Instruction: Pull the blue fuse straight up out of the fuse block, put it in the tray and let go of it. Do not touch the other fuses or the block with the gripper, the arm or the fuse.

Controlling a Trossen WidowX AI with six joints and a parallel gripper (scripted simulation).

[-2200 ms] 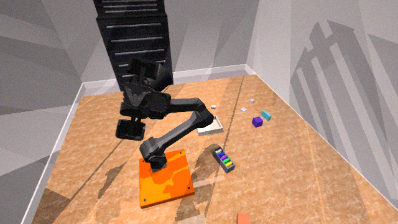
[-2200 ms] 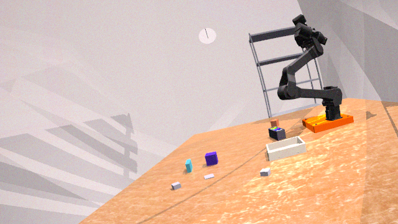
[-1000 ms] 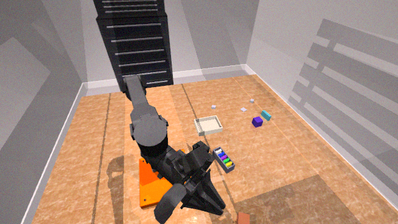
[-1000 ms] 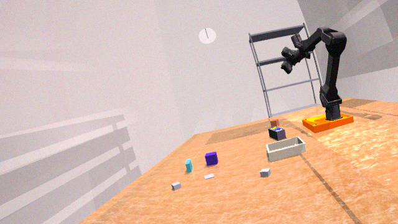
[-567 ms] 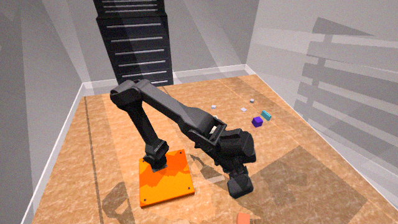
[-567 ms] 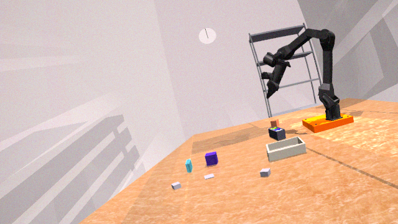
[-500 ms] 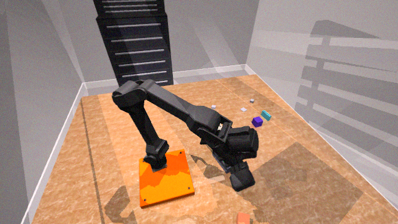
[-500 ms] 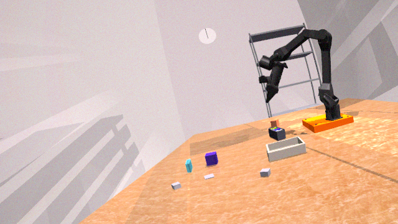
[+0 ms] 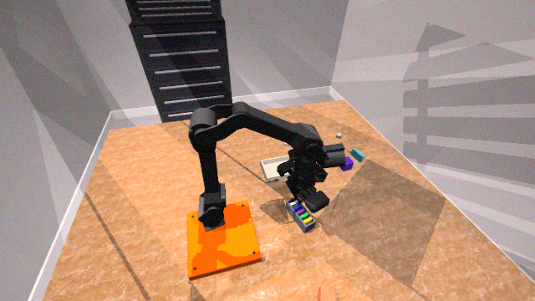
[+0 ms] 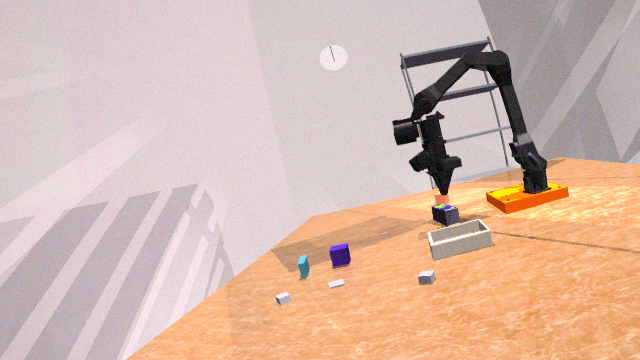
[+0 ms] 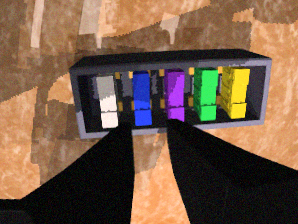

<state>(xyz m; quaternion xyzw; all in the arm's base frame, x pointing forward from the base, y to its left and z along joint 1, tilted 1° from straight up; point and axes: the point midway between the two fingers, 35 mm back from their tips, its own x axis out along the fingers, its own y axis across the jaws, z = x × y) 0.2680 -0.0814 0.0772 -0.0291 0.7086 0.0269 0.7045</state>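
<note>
Right now my gripper tip is 5 cm above the blue fuse. Also, from my gripper tip: purple cube: 30 cm ahead, 10 cm to the left, 6 cm below; then pale tray: 4 cm ahead, 20 cm to the left, 7 cm below.
</note>
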